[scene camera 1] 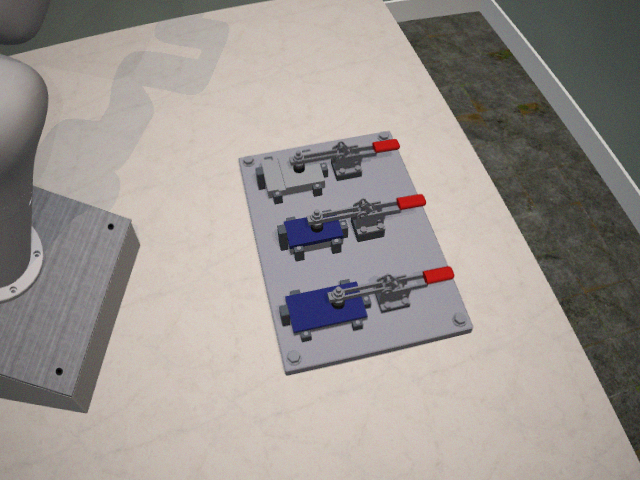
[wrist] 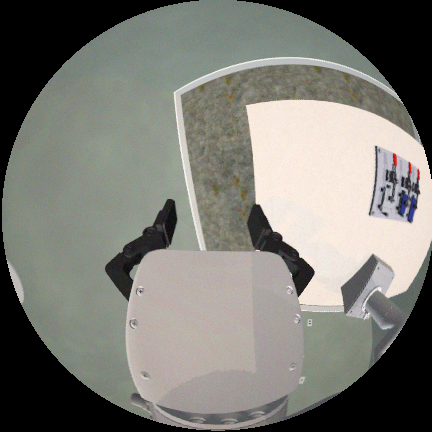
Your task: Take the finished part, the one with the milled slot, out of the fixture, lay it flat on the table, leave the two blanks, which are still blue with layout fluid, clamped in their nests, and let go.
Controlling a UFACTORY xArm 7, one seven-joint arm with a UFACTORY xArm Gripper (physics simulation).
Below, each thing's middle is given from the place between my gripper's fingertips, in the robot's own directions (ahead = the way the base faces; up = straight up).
The finished part (scene camera 1: 279,175) lies 4 cm behind my hand, 48 cm to the right of it and 28 cm below it. Also, from my hand: fixture plate (scene camera 1: 409,246): 59 cm to the right, 30 cm below.
